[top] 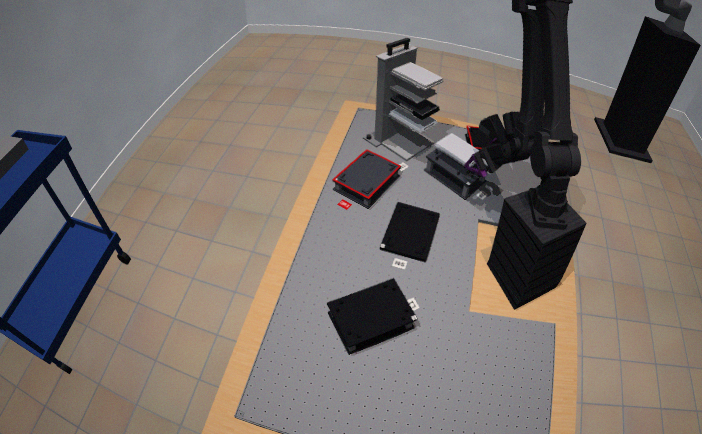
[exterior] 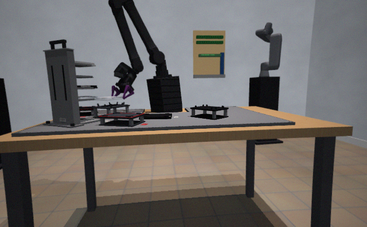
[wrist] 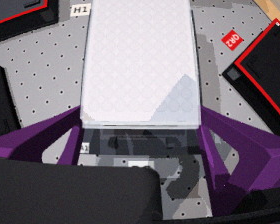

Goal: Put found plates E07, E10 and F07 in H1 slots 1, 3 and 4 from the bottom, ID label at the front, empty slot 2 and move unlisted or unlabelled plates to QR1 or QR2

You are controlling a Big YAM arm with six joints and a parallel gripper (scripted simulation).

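My hand is 4 cm short of the regrip nest, 3 cm to the left of it and 5 cm above it. Round my hand: RG label (4 cm behind, 3 cm to the left, 10 cm below); QR2 label (2 cm ahead, 19 cm to the right, 10 cm below); H1 deck label (21 cm ahead, 4 cm to the right, 10 cm below).
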